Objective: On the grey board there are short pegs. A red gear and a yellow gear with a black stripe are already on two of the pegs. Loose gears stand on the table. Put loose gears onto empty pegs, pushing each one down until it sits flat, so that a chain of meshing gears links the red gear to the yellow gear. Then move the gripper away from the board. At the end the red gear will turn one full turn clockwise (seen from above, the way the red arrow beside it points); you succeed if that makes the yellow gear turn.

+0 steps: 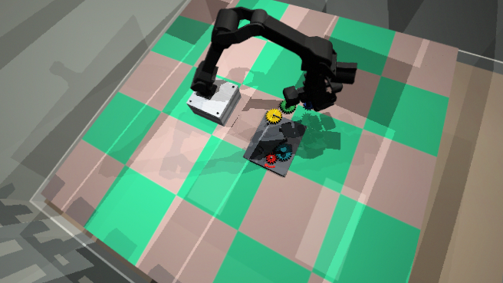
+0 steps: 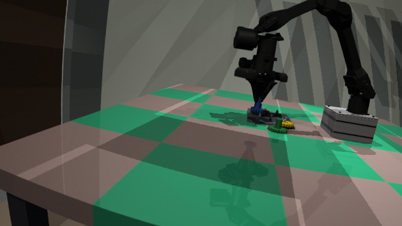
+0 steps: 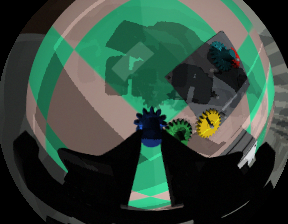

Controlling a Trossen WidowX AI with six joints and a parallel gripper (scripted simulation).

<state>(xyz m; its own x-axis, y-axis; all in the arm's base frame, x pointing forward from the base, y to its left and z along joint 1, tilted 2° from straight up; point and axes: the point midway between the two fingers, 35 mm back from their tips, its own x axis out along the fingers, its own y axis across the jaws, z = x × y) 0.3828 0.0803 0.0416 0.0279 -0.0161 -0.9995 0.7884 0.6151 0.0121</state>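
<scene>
The teal gear lies 30 mm behind my gripper tip, 190 mm to the right of it and 60 mm below it. From my gripper tip the other things lie so: green gear 80 mm behind, 70 mm below; yellow gear 110 mm behind, 60 mm to the right, 70 mm below; blue gear 10 mm below.
</scene>
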